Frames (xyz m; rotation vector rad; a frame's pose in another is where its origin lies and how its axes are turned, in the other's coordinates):
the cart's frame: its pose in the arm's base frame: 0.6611 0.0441 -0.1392 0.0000 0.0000 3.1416
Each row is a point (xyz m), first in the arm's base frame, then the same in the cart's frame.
Working: the arm's base frame: its pose in the cart's frame: 0.6611 0.0441 0.1392 0.0000 0.0000 3.1416

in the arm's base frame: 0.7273 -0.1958 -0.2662
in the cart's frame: -0.0662 0.2399 -0.1270
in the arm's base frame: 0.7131 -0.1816 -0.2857
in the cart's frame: -0.0520 0.2257 -0.1465
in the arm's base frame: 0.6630 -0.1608 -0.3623
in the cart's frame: -0.0019 0.2049 -0.2231
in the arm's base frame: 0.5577 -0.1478 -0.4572
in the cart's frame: 0.1034 0.1919 -0.3180
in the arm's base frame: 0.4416 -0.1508 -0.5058
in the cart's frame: 0.2195 0.1949 -0.3666
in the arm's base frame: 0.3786 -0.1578 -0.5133
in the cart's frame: 0.2825 0.2019 -0.3741
